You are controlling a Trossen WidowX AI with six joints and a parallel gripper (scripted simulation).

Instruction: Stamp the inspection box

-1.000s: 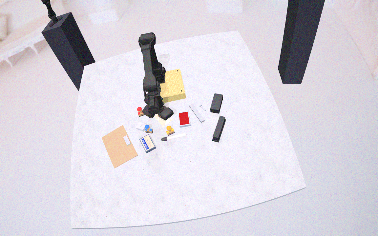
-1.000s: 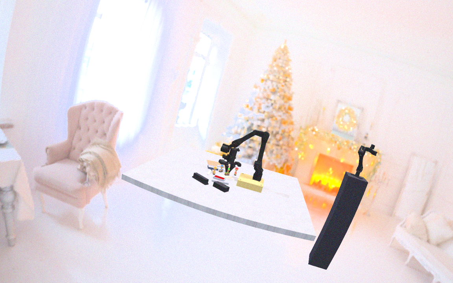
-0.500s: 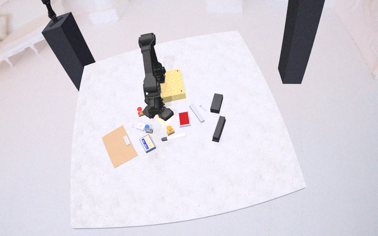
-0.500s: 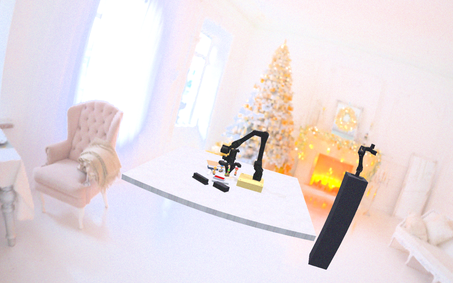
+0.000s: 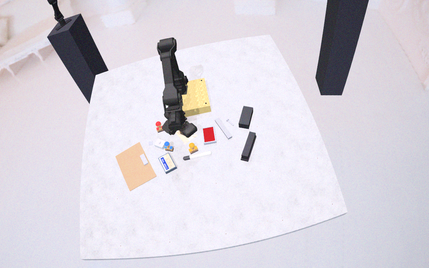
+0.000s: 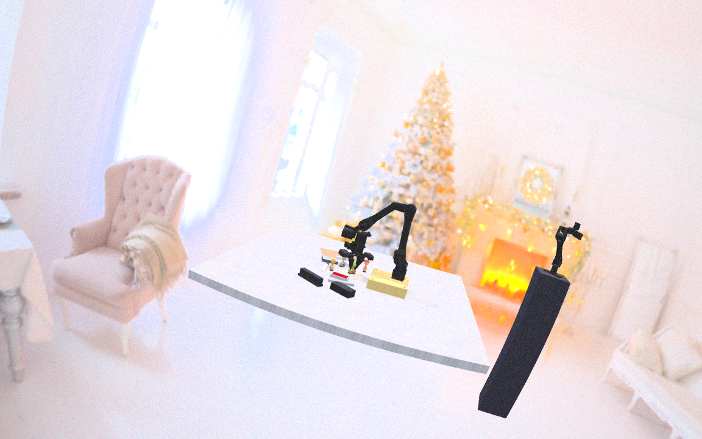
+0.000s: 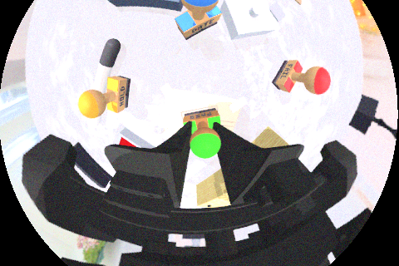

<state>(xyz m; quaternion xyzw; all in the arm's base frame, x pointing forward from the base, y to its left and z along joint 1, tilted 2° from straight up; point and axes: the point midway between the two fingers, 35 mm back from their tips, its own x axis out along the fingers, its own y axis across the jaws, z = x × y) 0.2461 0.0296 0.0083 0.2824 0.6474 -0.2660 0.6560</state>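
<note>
My gripper tip is right at the green-knobbed stamp. Also, from my gripper tip: orange-knobbed stamp 100 mm ahead, 50 mm to the left, 10 mm below; blue-knobbed stamp 80 mm ahead, 70 mm to the right, 10 mm below; cream card 30 mm below.
</note>
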